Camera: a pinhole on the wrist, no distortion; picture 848 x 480 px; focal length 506.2 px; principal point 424.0 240.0 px. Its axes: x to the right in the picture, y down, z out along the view. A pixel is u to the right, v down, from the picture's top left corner.
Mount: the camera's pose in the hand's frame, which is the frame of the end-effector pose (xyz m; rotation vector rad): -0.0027 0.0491 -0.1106 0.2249 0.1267 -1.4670
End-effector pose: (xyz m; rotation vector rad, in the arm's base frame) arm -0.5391 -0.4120 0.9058 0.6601 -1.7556 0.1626
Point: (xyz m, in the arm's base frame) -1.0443 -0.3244 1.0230
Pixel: outside the picture
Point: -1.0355 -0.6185 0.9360
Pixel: 287.3 434.2
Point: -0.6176 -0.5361 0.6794
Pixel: 540.1 22.5
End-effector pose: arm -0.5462 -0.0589 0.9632 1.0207 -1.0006 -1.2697
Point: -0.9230 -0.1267 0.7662
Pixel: 669.3 292.4
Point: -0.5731 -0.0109 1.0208
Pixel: 290.2 123.4
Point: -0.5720 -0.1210 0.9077
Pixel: 732.4 457.9
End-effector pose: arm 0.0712 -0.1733 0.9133 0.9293 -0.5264 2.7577
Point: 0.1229 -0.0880 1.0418
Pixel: 709.8 337.4
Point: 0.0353 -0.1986 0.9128
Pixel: 402.9 417.7
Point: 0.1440 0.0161 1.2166
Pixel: 794.8 430.2
